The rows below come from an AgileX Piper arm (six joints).
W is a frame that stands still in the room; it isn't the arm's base.
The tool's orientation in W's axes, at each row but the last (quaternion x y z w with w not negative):
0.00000, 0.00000, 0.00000, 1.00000
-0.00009, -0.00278, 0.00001, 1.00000
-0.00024, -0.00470, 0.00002, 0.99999
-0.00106, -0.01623, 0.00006, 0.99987
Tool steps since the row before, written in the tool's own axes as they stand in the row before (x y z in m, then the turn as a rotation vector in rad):
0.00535, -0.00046, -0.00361, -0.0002, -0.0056, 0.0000
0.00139, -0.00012, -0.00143, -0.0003, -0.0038, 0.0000
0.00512, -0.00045, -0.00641, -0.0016, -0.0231, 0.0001
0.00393, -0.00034, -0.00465, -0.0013, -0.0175, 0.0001
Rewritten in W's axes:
0.00535, -0.00046, -0.00361, -0.0002, -0.0056, 0.0000
0.00140, -0.00012, -0.00142, -0.0003, -0.0038, 0.0000
0.00518, -0.00045, -0.00636, -0.0016, -0.0231, 0.0001
0.00408, -0.00035, -0.00452, -0.0013, -0.0175, 0.0001

